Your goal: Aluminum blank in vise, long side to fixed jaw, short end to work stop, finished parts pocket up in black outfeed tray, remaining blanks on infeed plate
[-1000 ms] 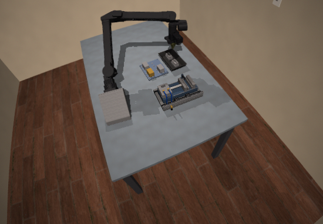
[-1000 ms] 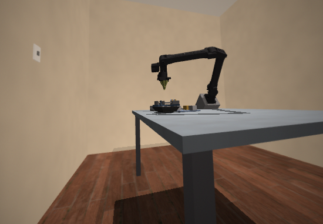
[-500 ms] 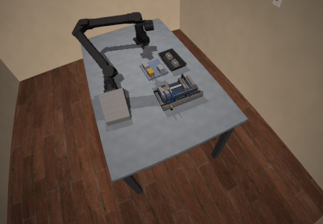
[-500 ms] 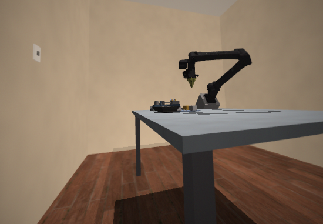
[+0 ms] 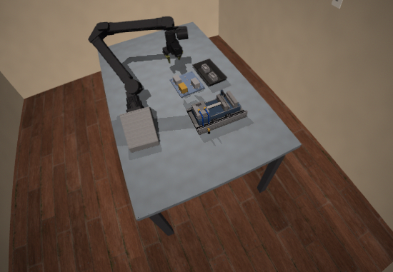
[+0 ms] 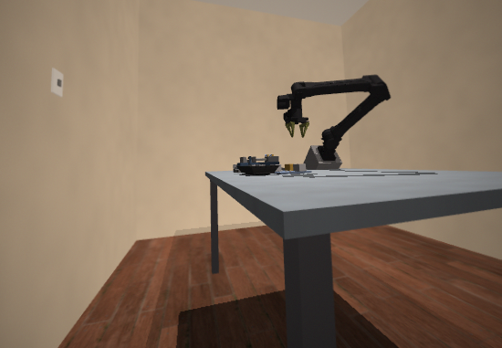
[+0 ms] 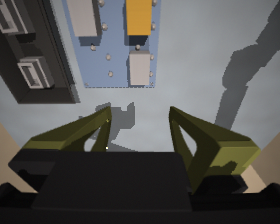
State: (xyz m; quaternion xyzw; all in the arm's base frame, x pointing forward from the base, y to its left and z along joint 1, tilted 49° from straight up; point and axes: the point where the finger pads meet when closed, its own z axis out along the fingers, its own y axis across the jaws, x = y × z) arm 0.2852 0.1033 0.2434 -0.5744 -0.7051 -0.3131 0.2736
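My gripper is now 20 mm short of the yellow brass blank, 90 mm to the left of it and 160 mm above it. Round my hand: blue vise base 160 mm ahead, 330 mm to the right, 150 mm below.
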